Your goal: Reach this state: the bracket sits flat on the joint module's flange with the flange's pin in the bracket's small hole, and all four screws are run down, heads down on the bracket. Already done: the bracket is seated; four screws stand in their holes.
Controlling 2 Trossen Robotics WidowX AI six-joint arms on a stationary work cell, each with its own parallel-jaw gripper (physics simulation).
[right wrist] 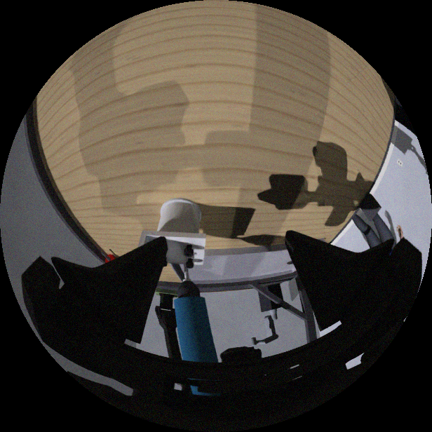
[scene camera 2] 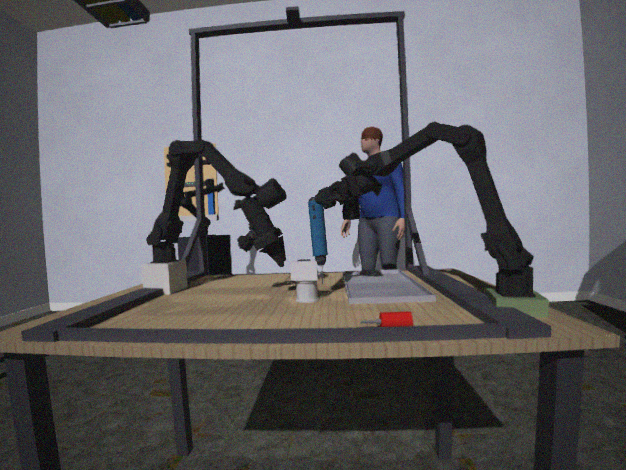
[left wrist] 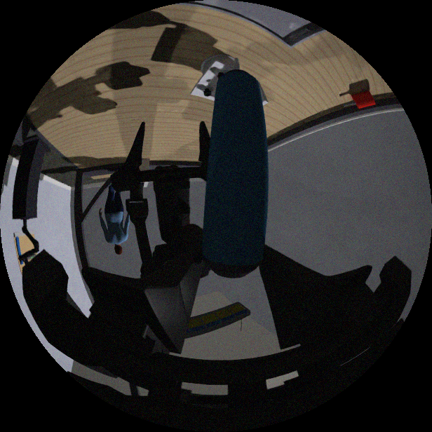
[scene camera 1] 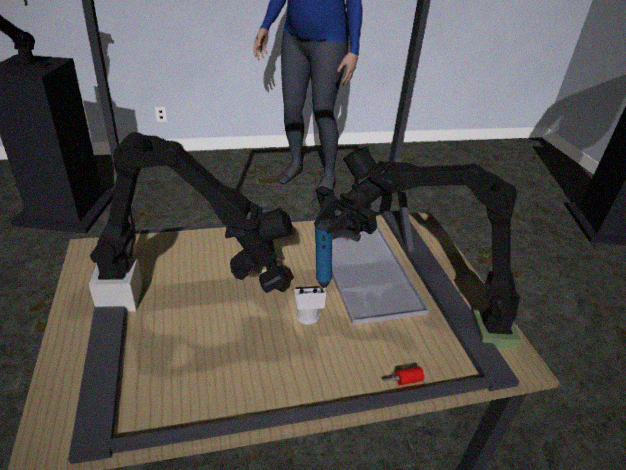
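Seen in the pictures: left gripper, fingertip midpoint: [scene camera 2: 312, 202] [scene camera 1: 320, 228]; right gripper, fingertip midpoint: [scene camera 2: 283, 263]; left arm's base at its link origin: [scene camera 2: 515, 293] [scene camera 1: 496, 324]; right arm's base at its link origin: [scene camera 2: 164, 262] [scene camera 1: 113, 271].
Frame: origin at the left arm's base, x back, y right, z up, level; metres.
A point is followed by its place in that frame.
Note:
The white bracket [scene camera 1: 309, 299] {x -0.498, y -0.011, z 0.057 m} [scene camera 2: 302, 272] {x -0.496, y -0.010, z 0.044 m} [left wrist: 201, 86] sits on the pale joint module [scene camera 1: 307, 317] {x -0.498, y -0.004, z -0.015 m} [scene camera 2: 306, 292] {x -0.490, y -0.002, z -0.010 m} [right wrist: 179, 218]. Dark screw heads [scene camera 1: 301, 290] {x -0.519, y 0.040, z 0.038 m} [left wrist: 207, 92] [right wrist: 189, 263] show on the bracket; not all four can be made out, and flange pin and small hole are hidden. My left gripper [scene camera 1: 324, 226] {x -0.484, y 0.057, z 0.229 m} [scene camera 2: 317, 200] {x -0.484, y 0.057, z 0.229 m} is shut on a blue electric screwdriver [scene camera 1: 323, 257] {x -0.471, y 0.035, z 0.158 m} [scene camera 2: 318, 230] {x -0.462, y 0.035, z 0.151 m} [left wrist: 235, 170] [right wrist: 195, 325], which points down by the bracket's right end in scene camera 1. Whether its bit touches a screw is unclear. My right gripper [right wrist: 227, 240] is open and empty, left of the bracket in both scene views.
A grey tray [scene camera 1: 389, 315] {x -0.279, y 0.030, z -0.022 m} [scene camera 2: 391, 298] {x -0.274, y 0.029, z -0.026 m} lies right of the joint module. A red-handled tool [scene camera 1: 410, 375] {x -0.254, y -0.175, z -0.006 m} [scene camera 2: 396, 319] {x -0.249, y -0.180, z -0.012 m} [left wrist: 363, 99] lies near the front frame rail [scene camera 1: 303, 412] {x -0.498, y -0.281, z -0.017 m} [scene camera 2: 283, 334] {x -0.437, y -0.275, z -0.020 m}. A person [scene camera 1: 316, 60] [scene camera 2: 379, 197] stands behind the table.

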